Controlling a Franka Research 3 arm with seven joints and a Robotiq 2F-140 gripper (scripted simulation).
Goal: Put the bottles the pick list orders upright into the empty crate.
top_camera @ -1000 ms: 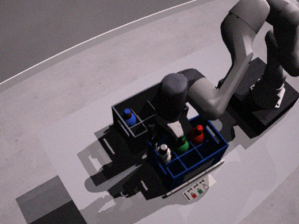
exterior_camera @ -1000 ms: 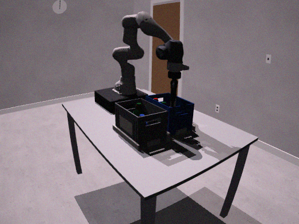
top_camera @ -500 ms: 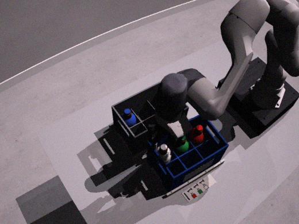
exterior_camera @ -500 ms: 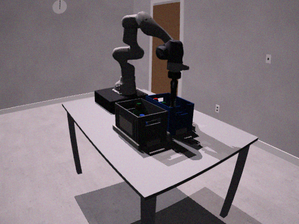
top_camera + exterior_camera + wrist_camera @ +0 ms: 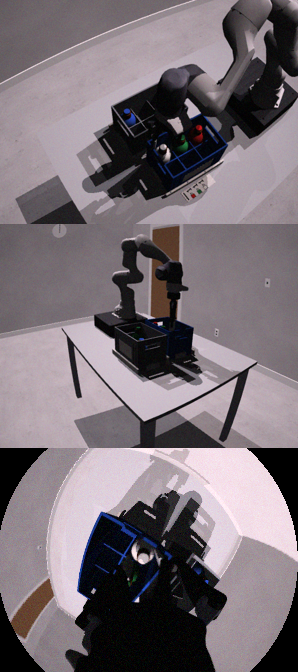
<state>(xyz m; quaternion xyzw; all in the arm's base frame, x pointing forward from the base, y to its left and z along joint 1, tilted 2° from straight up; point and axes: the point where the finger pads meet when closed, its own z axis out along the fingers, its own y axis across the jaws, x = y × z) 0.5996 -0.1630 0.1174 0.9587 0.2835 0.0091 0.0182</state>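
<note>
My hand is 10 cm above the white-labelled bottle. The rest, counted from my hand: black crate 10 cm behind, 17 cm to the right, 11 cm below; blue crate 8 cm behind, 6 cm to the left, 11 cm below; red-label bottle 18 cm behind, 4 cm to the left, 10 cm below.
</note>
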